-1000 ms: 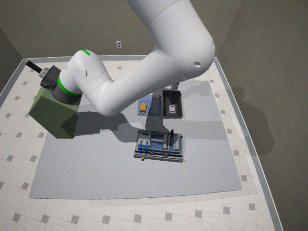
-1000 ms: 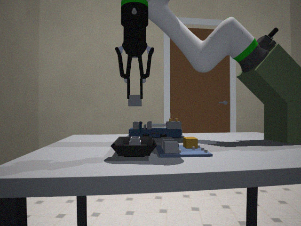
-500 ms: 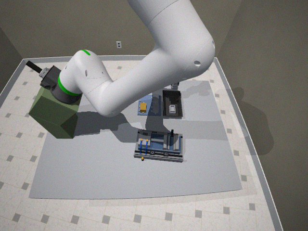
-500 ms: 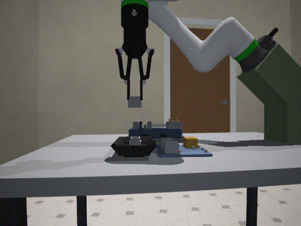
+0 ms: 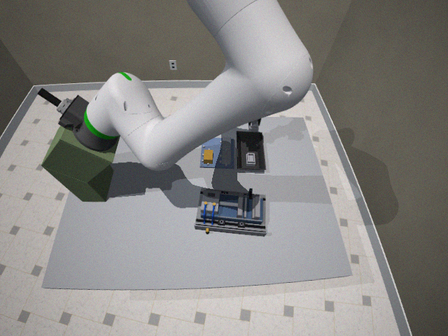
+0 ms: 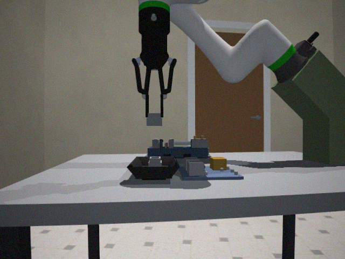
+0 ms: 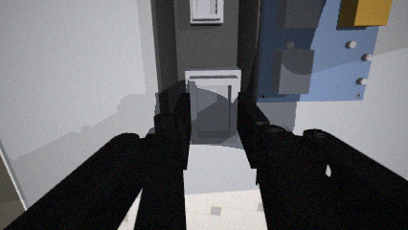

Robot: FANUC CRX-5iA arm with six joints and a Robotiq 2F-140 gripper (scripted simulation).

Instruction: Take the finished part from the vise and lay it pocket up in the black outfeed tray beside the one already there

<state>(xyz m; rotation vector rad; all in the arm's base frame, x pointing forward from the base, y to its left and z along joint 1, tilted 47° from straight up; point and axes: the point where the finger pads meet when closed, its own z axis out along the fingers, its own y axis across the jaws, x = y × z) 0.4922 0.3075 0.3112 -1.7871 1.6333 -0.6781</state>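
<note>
Now: the plain grey block 120 mm behind my hand, 30 mm to the right of it and 180 mm below it. From my hand the other things lie so: yellow block 190 mm behind, 130 mm to the right, 180 mm below; blue fixture plate 160 mm behind, 80 mm to the right, 210 mm below.
</note>
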